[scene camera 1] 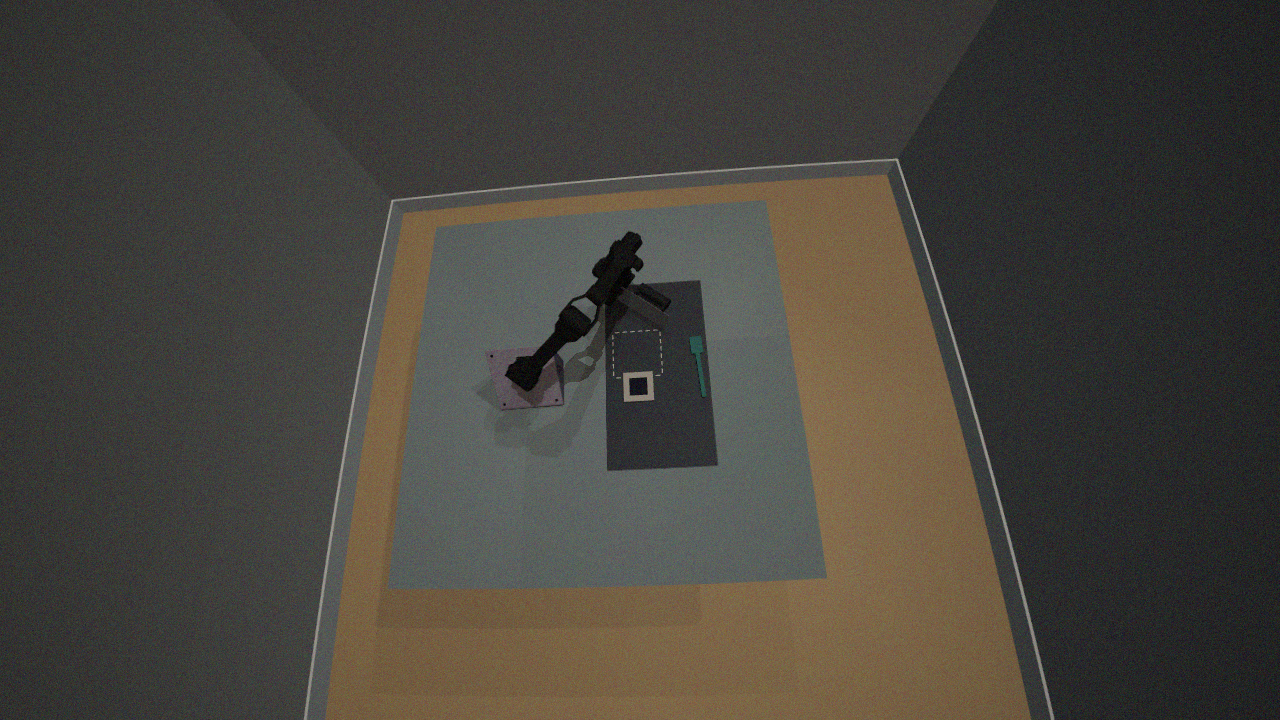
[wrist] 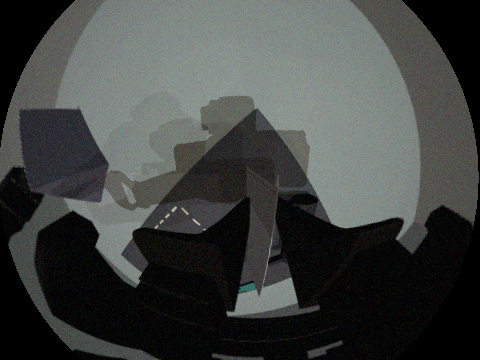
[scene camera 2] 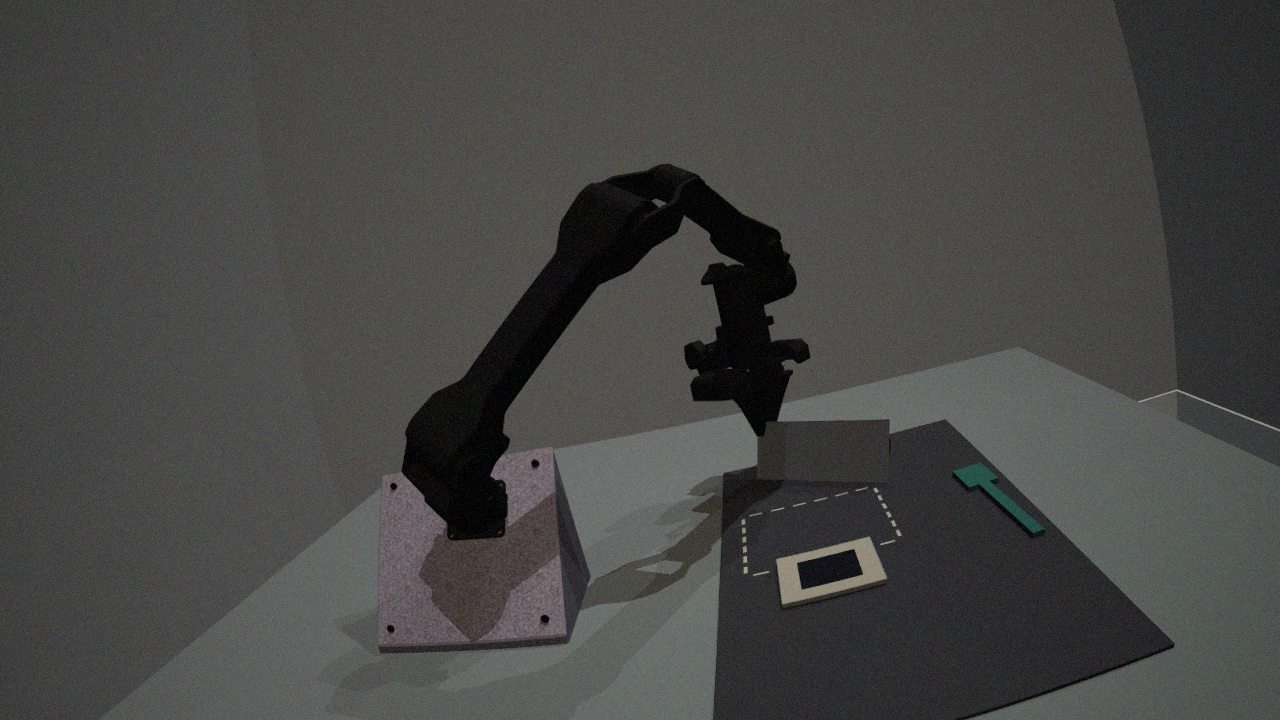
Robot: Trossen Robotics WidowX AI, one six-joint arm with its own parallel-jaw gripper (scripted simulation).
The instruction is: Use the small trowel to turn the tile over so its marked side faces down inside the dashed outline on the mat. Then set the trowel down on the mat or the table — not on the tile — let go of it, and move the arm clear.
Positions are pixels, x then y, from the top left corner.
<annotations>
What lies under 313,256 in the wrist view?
My gripper.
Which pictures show the tile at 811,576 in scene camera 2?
Scene camera 1 and scene camera 2 only.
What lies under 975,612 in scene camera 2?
A dark mat.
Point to a dark mat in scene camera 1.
676,430
</annotations>
